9 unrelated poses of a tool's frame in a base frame.
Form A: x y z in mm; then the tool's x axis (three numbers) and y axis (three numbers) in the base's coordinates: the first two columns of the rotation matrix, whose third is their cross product.
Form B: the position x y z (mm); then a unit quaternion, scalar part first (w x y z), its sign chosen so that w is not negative. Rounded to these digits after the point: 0 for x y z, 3 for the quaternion.
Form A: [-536, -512, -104, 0.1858, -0.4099, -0.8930, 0.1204, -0.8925, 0.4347]
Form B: [-536, -512, -104, 0.210, 0.741, -0.098, -0.631]
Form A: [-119, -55, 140, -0.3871, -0.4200, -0.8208, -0.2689, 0.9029, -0.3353]
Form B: [-119, -55, 140, 0.513, -0.208, 0.830, -0.074]
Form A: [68, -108, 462, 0.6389, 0.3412, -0.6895, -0.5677, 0.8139, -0.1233]
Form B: [68, -108, 462, 0.890, -0.167, 0.340, 0.255]
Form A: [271, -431, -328, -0.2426, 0.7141, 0.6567, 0.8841, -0.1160, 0.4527]
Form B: [271, -431, -328, 0.098, -0.608, -0.658, -0.435]
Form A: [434, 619, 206, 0.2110, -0.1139, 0.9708, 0.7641, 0.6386, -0.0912]
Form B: [434, 619, 206, 0.720, -0.296, -0.549, -0.305]
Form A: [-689, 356, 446, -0.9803, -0.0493, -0.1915, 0.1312, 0.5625, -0.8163]
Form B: [-689, 356, 446, 0.097, 0.023, 0.879, -0.467]
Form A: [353, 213, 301, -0.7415, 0.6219, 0.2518, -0.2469, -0.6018, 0.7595]
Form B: [353, 213, 301, 0.253, 0.255, 0.367, 0.858]
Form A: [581, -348, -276, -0.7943, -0.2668, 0.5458, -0.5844, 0.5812, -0.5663]
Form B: [581, -348, -276, 0.206, 0.246, -0.865, 0.386]
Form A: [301, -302, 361, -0.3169, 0.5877, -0.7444, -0.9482, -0.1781, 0.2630]
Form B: [301, -302, 361, 0.529, -0.249, 0.362, 0.726]
